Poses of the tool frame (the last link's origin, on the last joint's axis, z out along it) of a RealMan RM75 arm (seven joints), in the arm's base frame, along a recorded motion.
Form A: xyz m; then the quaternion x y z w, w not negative.
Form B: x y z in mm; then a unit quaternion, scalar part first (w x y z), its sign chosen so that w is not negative. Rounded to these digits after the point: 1 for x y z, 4 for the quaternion.
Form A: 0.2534 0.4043 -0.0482 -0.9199 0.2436 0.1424 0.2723
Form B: 253.4 404.3 -48.2 0.2723 -0.9199 0.2436 0.1424
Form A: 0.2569 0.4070 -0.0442 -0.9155 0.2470 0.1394 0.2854
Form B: 256.9 407.0 -44.2 0.2854 -0.9155 0.2470 0.1394
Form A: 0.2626 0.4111 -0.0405 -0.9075 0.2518 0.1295 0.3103
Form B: 262.6 411.1 -40.5 0.3103 -0.9075 0.2518 0.1295
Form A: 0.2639 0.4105 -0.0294 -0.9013 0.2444 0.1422 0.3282
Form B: 263.9 410.5 -29.4 0.3282 -0.9013 0.2444 0.1422
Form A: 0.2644 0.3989 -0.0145 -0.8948 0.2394 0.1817 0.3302
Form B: 264.4 398.9 -14.5 0.3302 -0.8948 0.2394 0.1817
